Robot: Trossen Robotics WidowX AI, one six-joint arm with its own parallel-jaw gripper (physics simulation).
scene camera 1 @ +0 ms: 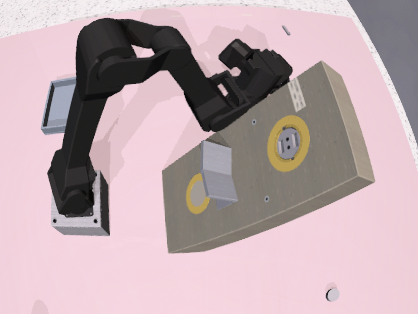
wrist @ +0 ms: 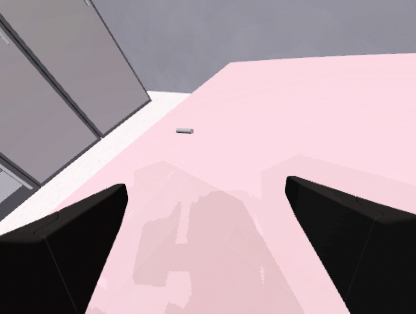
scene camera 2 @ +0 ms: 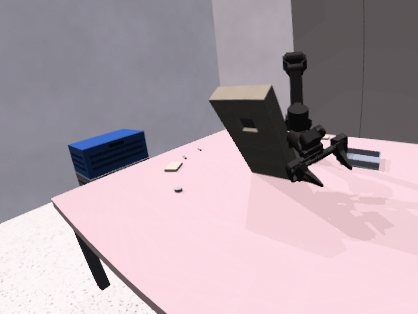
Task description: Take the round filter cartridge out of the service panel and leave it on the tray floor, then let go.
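The service panel is a thick, tilted grey-brown board. The round grey filter cartridge sits in a yellow ring on its face in scene camera 1; the panel's back shows in scene camera 2. The blue-grey tray lies beyond the arm, partly hidden by it in scene camera 1. My gripper is open and empty, beside the panel's edge and above the table. Its fingers are mostly hidden in scene camera 1. The cartridge and tray do not show in the wrist view.
A bent grey flap stands out from the panel, partly over a second yellow ring. A small grey pin and a small round disc lie on the table. A blue box stands beyond the table.
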